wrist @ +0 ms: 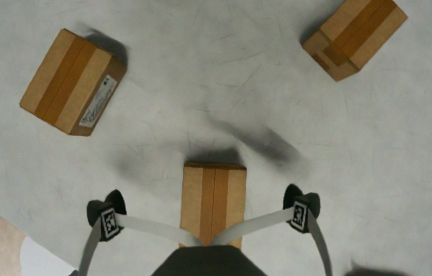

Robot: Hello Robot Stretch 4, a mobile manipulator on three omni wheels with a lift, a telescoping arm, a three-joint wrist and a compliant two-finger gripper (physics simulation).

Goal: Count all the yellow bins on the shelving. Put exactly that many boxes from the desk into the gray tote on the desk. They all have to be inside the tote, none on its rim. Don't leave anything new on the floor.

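Frame: origin at the robot's base, x ahead, y left, z up, level; millimetres.
Seen in the pictures: hand, its tool point: (205, 207).
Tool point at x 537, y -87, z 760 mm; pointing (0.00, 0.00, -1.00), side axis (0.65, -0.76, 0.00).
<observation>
Offsets run from my tool point to a thing's top centre. Level surfaces: height alone.
My gripper (204, 212) is open wide in the wrist view, pointing down over the desk {dz -67 mm} (165, 65). A brown cardboard box {dx -3, dy -11, dz -16 mm} (214, 200) with a darker tape stripe lies below and between the two fingers, apart from both; its near end is hidden behind the gripper's body. A second box {dx +6, dy +178, dz -16 mm} (72, 82) with a white label on its side lies at the upper left. A third box {dx +242, dy -14, dz -16 mm} (355, 37) lies at the upper right, turned at an angle. The gray tote and the yellow bins do not show in this view.
The desk's edge runs across the lower left corner, with tan floor {dz -787 mm} (9, 245) and a white rounded shape (40, 260) beyond it. Soft shadows lie on the desk around the middle box. A dark shape or shadow shows at the bottom right edge.
</observation>
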